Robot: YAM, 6 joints.
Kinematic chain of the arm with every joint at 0, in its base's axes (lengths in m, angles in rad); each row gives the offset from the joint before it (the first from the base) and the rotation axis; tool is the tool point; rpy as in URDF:
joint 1: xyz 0 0 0.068 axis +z
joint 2: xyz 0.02 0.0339 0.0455 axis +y
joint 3: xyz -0.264 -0.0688 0 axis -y
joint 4: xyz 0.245 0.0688 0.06 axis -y
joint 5: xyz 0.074 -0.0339 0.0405 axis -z
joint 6: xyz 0.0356 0 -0.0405 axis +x
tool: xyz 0 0 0 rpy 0 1.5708 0
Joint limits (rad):
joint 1: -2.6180..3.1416
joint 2: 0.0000..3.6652
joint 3: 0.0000..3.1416
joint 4: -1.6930..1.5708
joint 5: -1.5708..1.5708
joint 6: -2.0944..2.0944
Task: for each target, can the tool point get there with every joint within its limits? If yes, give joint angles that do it. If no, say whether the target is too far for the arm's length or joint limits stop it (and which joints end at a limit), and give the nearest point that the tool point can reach.
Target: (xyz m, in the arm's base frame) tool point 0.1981 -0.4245 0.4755
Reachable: yes | joints -1.1686 2.0088 2.1205 0.2357 -0.4716 1.5208
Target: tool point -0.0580 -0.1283 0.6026
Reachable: yes | joints -1.7523 1.1393 1.7437 0.1901 1.2543 0.2169
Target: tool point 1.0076 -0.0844 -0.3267
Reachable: no: too far | nearest point 0.5899 -0.0494 -0.1405 | short by 0.459 m
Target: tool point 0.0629 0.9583 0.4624
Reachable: no: too far | nearest point 0.0397 0.6055 0.3312 | short by 0.377 m
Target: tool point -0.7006 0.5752 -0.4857
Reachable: no: too far | nearest point -0.4202 0.3450 -0.2280 | short by 0.445 m
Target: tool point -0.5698 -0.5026 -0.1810
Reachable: no: too far | nearest point -0.4511 -0.3979 -0.1180 | short by 0.170 m
